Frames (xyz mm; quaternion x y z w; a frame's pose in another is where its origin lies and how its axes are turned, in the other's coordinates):
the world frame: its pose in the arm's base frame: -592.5 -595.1 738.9 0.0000 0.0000 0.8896 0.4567
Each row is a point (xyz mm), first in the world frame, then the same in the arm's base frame.
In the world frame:
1: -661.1 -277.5 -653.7
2: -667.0 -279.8 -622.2
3: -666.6 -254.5 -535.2
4: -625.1 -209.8 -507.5
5: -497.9 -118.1 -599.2
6: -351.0 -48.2 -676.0
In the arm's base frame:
1: 18.3 -970.6 85.2
2: 23.6 -974.0 116.7
3: 2.8 -988.4 203.7
4: -57.7 -980.8 231.4
5: -206.3 -930.9 139.7
6: -348.8 -852.2 62.9

